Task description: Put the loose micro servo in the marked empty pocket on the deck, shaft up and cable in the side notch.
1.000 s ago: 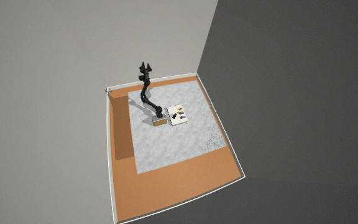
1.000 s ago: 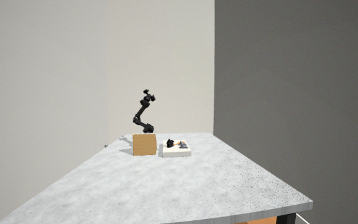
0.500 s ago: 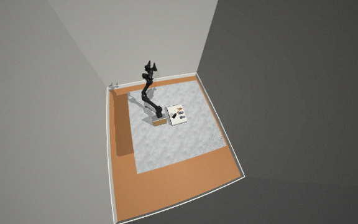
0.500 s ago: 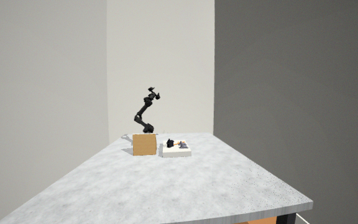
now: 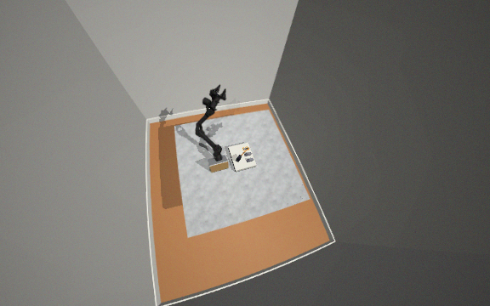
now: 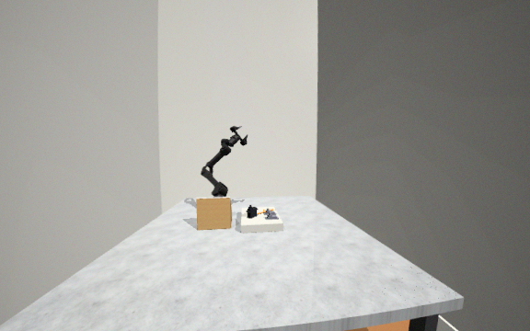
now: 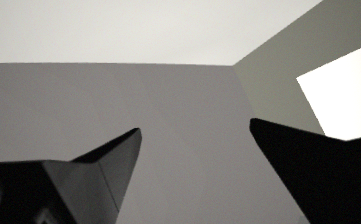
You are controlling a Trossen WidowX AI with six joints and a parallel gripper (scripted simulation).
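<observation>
Right now my gripper tip is 10 mm short of the cream deck, 430 mm to the left of it and 630 mm above it.
</observation>
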